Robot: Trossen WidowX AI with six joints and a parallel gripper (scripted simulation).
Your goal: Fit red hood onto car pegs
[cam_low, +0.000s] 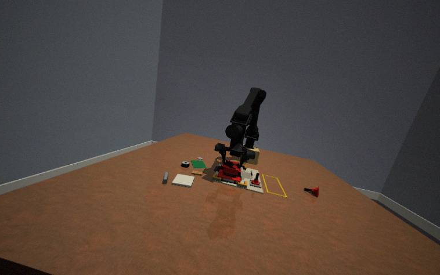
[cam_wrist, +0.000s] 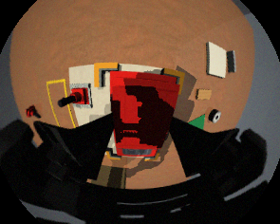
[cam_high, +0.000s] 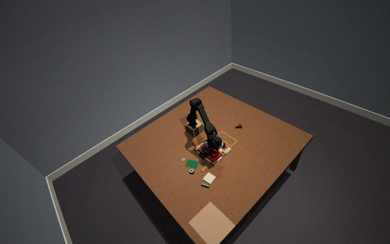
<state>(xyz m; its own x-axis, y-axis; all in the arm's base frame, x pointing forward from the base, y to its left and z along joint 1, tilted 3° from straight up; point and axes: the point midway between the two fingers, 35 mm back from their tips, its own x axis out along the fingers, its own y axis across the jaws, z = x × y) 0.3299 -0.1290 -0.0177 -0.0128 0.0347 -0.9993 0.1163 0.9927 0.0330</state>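
Now: the red hood 1 cm above my gripper tip. Round my gripper tip: green board 9 cm behind, 17 cm to the right, 5 cm below; white plate 11 cm ahead, 20 cm to the right, 5 cm below; grey engine block 3 cm below.
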